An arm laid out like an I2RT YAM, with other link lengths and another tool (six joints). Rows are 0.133 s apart.
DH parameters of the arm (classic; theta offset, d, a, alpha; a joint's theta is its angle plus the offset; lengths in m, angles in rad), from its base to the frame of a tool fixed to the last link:
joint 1: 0 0.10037 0.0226 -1.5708
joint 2: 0 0 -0.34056 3.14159
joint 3: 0.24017 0 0.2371 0
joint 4: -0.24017 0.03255 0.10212 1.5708
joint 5: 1.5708 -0.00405 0 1.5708
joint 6: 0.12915 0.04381 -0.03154 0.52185
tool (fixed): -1.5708 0.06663 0 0
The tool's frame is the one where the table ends.
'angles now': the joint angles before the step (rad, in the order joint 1, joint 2, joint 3, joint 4, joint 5, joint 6). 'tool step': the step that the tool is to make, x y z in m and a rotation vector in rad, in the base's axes. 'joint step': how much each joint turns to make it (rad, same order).
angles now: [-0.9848, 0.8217, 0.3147, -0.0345, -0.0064, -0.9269]
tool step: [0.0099, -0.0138, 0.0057, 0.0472, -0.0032, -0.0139]
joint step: [0.0024, 0.0870, 0.0505, -0.0008, -0.0015, 0.0331]
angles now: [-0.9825, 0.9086, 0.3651, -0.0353, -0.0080, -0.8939]
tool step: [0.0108, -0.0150, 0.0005, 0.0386, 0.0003, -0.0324]
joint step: [0.0157, 0.0870, 0.0332, 0.0215, 0.0278, 0.0447]
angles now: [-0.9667, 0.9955, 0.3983, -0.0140, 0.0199, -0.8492]
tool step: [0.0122, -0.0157, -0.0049, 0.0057, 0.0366, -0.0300]
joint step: [0.0318, 0.0912, 0.0228, 0.0418, 0.0656, 0.0147]
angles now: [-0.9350, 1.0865, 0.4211, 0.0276, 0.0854, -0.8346]
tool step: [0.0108, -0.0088, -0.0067, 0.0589, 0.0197, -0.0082]
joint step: [0.0166, 0.0787, 0.0376, -0.0207, 0.0073, 0.0309]
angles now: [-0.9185, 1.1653, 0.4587, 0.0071, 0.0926, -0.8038]
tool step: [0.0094, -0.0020, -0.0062, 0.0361, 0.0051, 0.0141]
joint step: [0.0207, 0.0488, 0.0119, 0.0037, -0.0070, 0.0181]
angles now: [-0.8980, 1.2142, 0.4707, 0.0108, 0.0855, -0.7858]
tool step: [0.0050, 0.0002, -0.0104, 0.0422, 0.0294, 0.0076]
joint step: [0.0163, 0.0429, 0.0080, -0.0172, 0.0037, 0.0087]
